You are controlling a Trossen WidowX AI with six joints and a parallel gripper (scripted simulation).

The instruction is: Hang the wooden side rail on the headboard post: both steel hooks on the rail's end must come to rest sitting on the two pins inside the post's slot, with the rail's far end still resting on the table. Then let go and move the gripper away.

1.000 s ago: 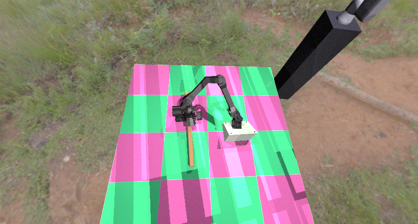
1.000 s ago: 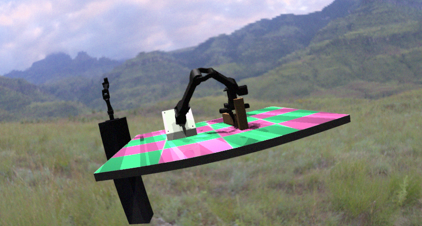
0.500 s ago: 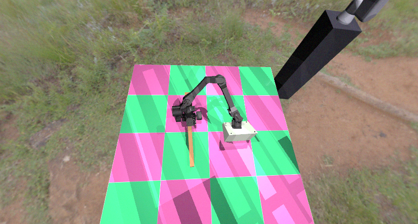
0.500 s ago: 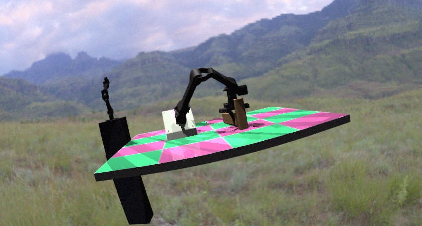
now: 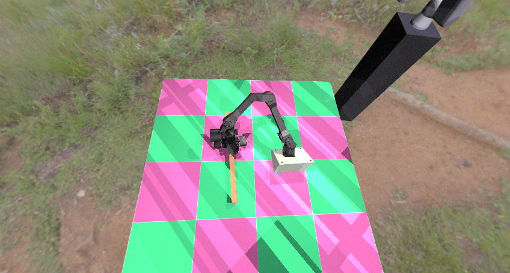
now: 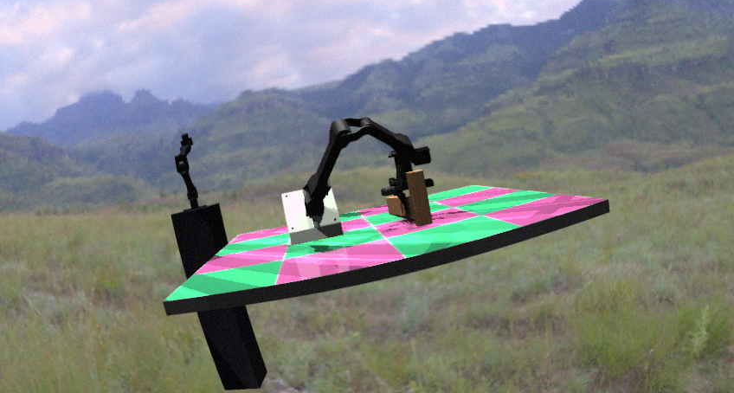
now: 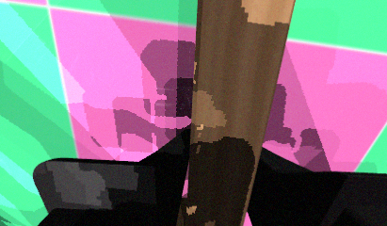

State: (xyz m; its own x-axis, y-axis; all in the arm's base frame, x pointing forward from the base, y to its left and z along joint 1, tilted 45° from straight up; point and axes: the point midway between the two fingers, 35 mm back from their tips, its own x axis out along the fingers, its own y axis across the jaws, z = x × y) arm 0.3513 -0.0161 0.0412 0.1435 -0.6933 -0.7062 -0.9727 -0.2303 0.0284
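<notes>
Now: the headboard post 140 mm to the right of my gripper tip, 60 mm above it and 20 mm ahead of it.
</notes>
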